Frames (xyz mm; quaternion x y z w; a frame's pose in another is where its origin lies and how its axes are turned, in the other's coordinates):
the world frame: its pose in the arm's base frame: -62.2 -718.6 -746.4 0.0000 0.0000 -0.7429 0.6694
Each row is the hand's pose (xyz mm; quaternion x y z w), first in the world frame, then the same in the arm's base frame.
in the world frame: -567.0 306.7 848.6 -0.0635 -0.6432 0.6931 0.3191
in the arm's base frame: 301.7 -186.5 102.2 -0.5204 -0.3834 0.2269 0.7285
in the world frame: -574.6 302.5 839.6 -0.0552 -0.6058 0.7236 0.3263
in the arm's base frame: 298.3 -178.5 93.2 -0.4870 -0.3645 0.2420 0.7559
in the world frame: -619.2 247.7 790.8 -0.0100 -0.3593 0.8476 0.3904
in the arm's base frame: 248.4 -128.5 44.4 -0.2736 -0.2331 0.2774 0.8910
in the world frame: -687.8 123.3 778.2 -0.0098 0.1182 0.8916 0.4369
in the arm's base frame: 131.8 -47.3 31.8 0.0813 0.0864 0.2723 0.9549
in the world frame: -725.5 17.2 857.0 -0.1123 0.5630 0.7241 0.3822
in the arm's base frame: 30.2 1.2 110.6 0.3431 0.4603 0.2008 0.7938
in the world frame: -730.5 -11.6 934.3 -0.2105 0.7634 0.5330 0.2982
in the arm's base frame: 2.1 9.2 187.9 0.4262 0.6674 0.1353 0.5956
